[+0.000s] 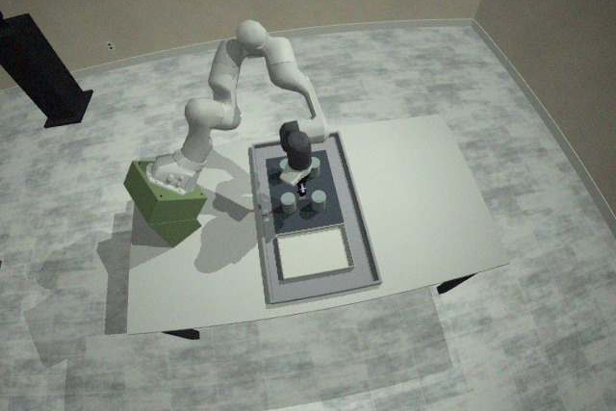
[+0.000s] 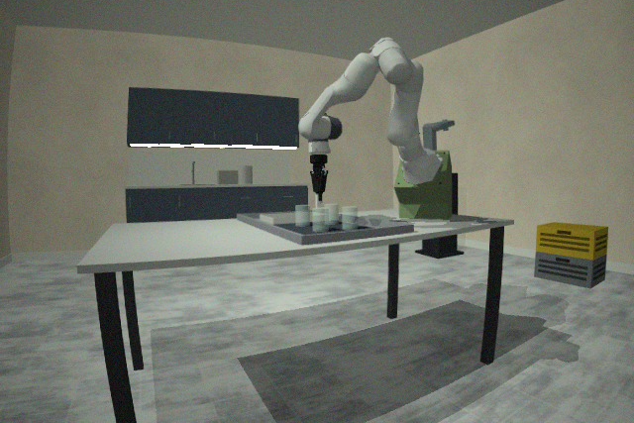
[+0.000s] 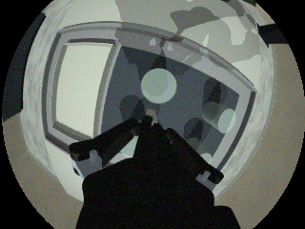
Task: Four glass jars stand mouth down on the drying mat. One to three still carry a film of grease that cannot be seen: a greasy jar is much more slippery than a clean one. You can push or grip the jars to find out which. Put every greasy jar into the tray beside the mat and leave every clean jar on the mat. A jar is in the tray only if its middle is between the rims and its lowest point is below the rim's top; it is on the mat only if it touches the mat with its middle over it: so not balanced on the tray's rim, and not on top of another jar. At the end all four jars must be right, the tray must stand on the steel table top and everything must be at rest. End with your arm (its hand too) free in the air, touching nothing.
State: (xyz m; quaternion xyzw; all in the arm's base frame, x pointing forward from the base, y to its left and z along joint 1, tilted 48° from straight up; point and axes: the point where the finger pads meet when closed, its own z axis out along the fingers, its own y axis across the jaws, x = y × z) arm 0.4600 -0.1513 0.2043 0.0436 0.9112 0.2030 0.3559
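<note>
My hand is 30 mm short of the grey steel surround, 20 mm to the left of it and 110 mm above it. Also, from my hand: white tray 30 mm ahead, 230 mm to the right, 100 mm below; dark drying mat 10 mm ahead, 90 mm to the left, 110 mm below.
</note>
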